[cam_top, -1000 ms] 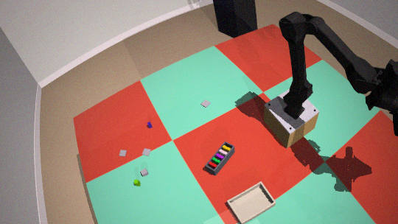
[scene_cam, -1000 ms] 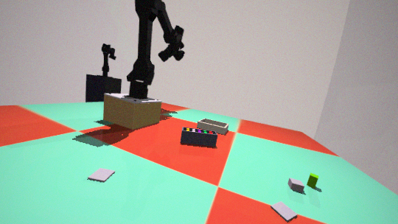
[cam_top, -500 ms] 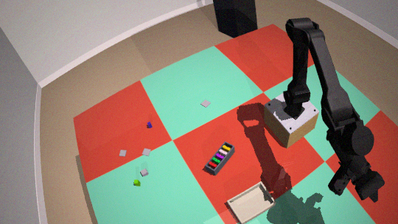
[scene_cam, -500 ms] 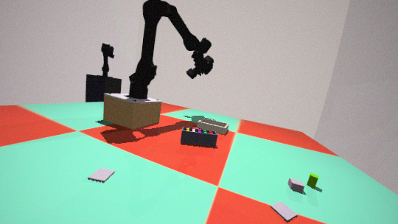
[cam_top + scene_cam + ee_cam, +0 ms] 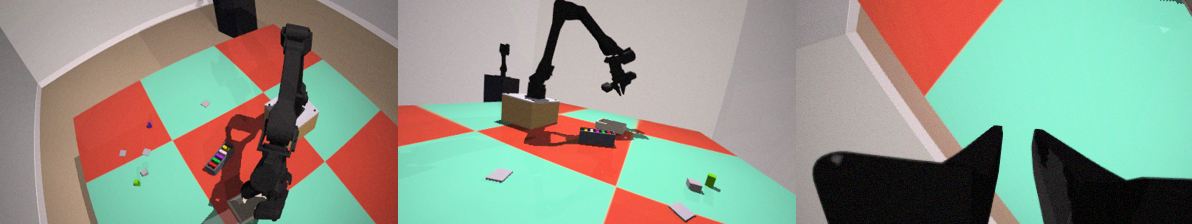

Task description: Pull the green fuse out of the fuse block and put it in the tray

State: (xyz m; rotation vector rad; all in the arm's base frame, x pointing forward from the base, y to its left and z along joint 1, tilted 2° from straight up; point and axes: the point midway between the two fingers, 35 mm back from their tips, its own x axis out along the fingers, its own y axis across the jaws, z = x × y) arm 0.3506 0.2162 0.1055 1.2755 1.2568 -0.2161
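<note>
The green fuse is 50 mm behind my gripper tip, 330 mm to the right of it and 140 mm below it. Round my gripper tip: grey block (170 mm ahead, 480 mm to the right, 160 mm below); lime cube (220 mm ahead, 460 mm to the right, 150 mm below); beige tray (30 mm behind, 120 mm to the right, 160 mm below).
</note>
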